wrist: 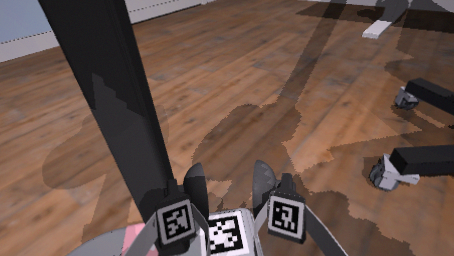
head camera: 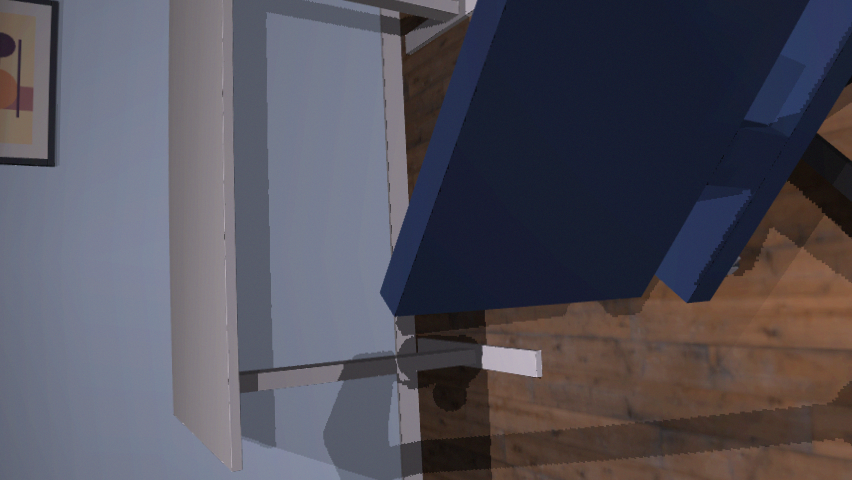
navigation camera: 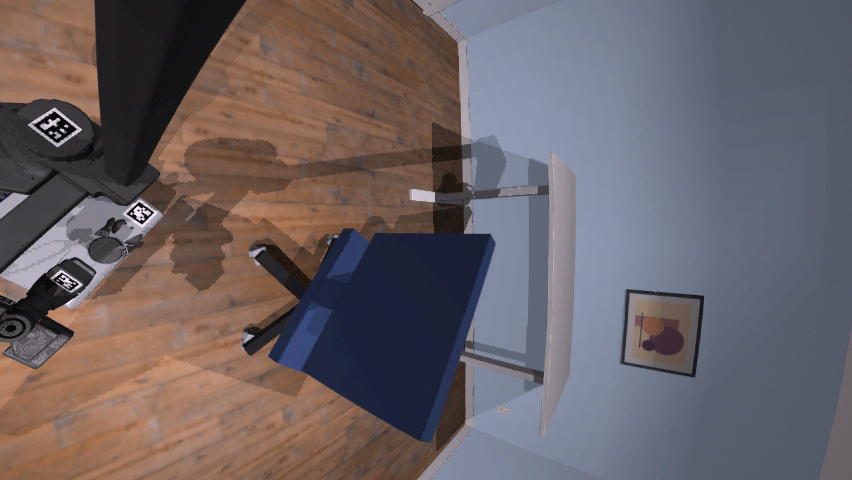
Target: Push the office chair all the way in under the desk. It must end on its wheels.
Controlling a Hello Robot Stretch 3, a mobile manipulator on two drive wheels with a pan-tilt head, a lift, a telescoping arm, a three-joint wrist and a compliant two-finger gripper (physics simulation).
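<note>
The office chair's blue backrest (head camera: 584,155) (navigation camera: 405,310) is nearest the camera, with a strip of its blue seat (head camera: 703,244) (navigation camera: 298,339) showing below. The chair stands upright, turned at an angle to the desk. Its black base legs (navigation camera: 283,274) (wrist: 425,160) with grey casters rest on the floor. The white desk's top (head camera: 199,238) (navigation camera: 561,286) runs along the wall. One desk leg (head camera: 363,366) (navigation camera: 512,192) is beside the chair; its foot also shows in the wrist view. The chair overlaps the desk opening; how far under it reaches is unclear. My gripper (wrist: 229,180) is open and empty, apart from the chair.
A framed picture (head camera: 17,83) (navigation camera: 661,332) hangs on the blue wall above the desk. An outlet (navigation camera: 503,409) is low on the wall. My black mast (navigation camera: 155,65) (wrist: 105,100) rises beside the gripper. My base (navigation camera: 35,256) stands on the wooden floor, which carries long shadows.
</note>
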